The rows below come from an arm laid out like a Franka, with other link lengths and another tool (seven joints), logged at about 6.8 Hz.
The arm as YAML. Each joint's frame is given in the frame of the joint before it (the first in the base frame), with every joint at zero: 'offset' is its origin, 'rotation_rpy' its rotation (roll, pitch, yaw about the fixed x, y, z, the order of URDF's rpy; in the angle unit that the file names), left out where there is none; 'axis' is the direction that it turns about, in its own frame. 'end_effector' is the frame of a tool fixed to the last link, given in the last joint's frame.
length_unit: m
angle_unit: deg
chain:
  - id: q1
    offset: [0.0, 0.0, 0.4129]
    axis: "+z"
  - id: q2
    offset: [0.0, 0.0, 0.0]
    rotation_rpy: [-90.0, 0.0, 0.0]
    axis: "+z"
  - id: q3
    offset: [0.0, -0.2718, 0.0]
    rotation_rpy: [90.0, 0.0, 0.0]
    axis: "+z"
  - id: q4
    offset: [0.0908, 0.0, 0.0]
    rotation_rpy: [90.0, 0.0, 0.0]
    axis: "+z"
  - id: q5
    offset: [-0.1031, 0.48, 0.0]
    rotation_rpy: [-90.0, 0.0, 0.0]
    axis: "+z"
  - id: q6
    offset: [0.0, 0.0, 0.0]
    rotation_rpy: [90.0, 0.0, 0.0]
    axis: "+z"
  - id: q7
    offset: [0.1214, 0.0, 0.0]
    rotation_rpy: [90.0, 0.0, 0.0]
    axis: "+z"
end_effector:
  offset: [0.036, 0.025, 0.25]
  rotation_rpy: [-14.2, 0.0, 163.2]
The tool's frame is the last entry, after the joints.
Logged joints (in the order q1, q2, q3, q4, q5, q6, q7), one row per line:
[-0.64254 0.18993 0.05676 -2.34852 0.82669 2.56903 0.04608]
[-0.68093 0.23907 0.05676 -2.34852 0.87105 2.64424 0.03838]
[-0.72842 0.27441 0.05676 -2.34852 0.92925 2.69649 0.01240]
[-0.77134 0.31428 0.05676 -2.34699 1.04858 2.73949 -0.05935]
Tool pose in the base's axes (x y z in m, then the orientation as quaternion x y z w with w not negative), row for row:
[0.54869 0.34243 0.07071 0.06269 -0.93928 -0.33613 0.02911]
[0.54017 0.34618 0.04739 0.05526 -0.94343 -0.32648 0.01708]
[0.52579 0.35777 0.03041 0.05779 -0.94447 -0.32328 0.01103]
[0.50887 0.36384 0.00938 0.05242 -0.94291 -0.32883 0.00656]
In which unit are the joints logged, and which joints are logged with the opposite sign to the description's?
The joints are logged in radians. Opposite sign: q1, q3.
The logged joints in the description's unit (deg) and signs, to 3 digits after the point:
[36.815 10.882 -3.252 -134.560 47.366 147.195 2.640]
[39.014 13.698 -3.252 -134.560 49.907 151.504 2.199]
[41.735 15.723 -3.252 -134.560 53.242 154.497 0.710]
[44.195 18.007 -3.252 -134.473 60.079 156.961 -3.401]

